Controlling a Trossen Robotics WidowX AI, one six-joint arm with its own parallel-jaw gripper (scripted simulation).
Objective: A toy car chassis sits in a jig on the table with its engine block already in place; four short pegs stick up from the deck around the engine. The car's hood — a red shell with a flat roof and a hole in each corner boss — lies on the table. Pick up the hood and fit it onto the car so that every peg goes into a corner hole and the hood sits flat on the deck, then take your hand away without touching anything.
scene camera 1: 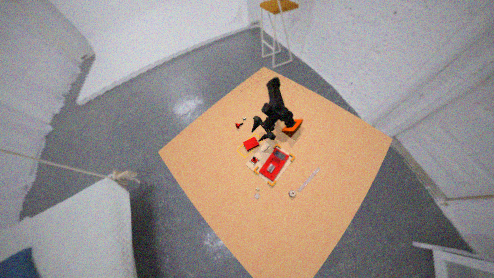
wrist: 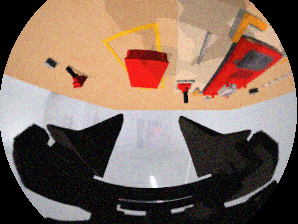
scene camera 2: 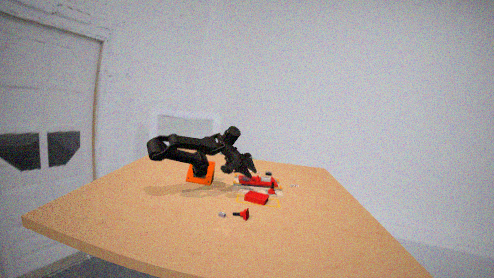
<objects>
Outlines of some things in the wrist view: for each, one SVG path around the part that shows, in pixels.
My gripper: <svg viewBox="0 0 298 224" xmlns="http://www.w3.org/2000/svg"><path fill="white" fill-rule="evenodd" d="M12 137L12 161L23 186L48 200L92 213L89 220L45 217L51 224L246 224L278 185L277 180L271 179L279 161L279 147L273 137L258 131L247 140L251 131L246 129L225 135L180 116L178 123L197 177L212 176L168 188L129 188L93 179L104 177L124 115L114 115L81 131L45 125L55 140L51 147L47 129L33 123ZM193 205L192 208L184 209L184 212L170 213L174 209L186 208L186 206ZM117 204L121 205L120 208L122 210L146 212L146 216L120 212L120 210L116 209ZM261 189L261 192L258 190L247 198L246 202L243 201L239 205L227 208L223 205L227 201L234 201L235 198L247 196L247 193Z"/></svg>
A red hood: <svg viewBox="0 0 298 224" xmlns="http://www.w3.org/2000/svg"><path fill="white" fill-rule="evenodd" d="M129 49L126 52L128 55L125 57L125 65L129 75L130 87L157 88L161 83L166 67L169 65L166 53L145 51L145 49Z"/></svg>
</objects>
